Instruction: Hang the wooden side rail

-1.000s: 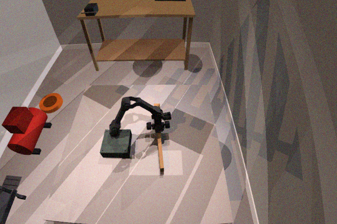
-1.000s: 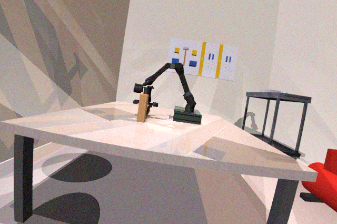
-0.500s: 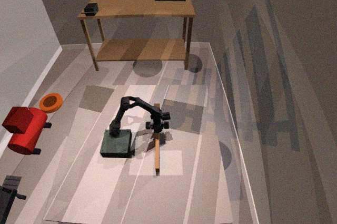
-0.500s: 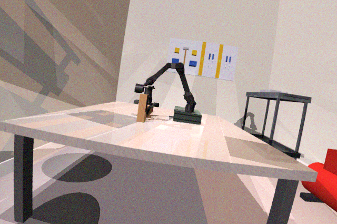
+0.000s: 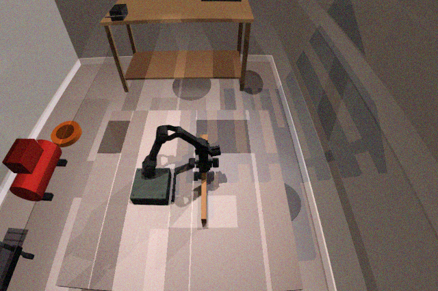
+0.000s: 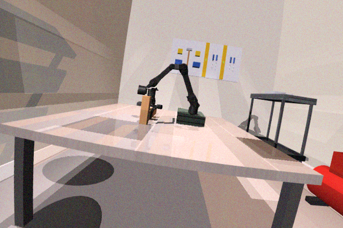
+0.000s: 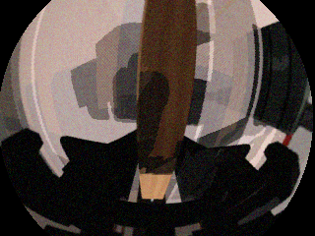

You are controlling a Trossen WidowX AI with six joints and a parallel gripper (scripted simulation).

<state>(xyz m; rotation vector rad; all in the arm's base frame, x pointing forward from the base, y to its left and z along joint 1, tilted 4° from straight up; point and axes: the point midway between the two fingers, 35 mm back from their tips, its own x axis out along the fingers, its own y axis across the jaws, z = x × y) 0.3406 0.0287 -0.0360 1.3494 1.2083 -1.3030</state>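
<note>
Right now my gripper tip is 2 cm short of the wooden headboard post, 14 cm to the right of it and 6 cm below it.
</note>
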